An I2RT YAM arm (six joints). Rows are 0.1 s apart.
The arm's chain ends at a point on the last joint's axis. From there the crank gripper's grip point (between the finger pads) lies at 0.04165 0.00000 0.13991 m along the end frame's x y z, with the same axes.
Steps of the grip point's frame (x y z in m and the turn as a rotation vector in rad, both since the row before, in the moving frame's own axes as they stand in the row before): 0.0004 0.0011 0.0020 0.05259 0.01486 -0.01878; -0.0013 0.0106 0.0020 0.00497 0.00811 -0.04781; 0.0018 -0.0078 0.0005 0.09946 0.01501 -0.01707; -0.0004 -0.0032 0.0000 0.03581 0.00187 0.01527; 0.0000 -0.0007 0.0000 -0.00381 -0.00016 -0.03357; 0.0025 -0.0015 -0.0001 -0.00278 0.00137 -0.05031; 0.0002 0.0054 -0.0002 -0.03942 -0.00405 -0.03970; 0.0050 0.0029 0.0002 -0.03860 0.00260 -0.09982; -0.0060 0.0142 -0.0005 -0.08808 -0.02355 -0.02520; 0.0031 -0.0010 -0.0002 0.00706 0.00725 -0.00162; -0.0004 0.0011 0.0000 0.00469 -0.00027 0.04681
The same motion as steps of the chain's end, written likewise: -0.0016 0.0092 0.0028 0.05259 0.01486 -0.01878; -0.0024 0.0133 0.0023 0.00497 0.00811 -0.04781; -0.0002 0.0068 0.0019 0.09946 0.01501 -0.01707; -0.0007 0.0012 0.0002 0.03581 0.00187 0.01527; 0.0000 0.0002 0.0000 -0.00381 -0.00016 -0.03357; 0.0024 0.0002 0.0000 -0.00278 0.00137 -0.05031; 0.0007 0.0015 -0.0003 -0.03942 -0.00405 -0.03970; 0.0046 0.0017 0.0003 -0.03860 0.00260 -0.09982; -0.0028 0.0029 -0.0009 -0.08808 -0.02355 -0.02520; 0.0021 0.0001 0.0001 0.00706 0.00725 -0.00162; -0.0003 -0.0002 0.0000 0.00469 -0.00027 0.04681
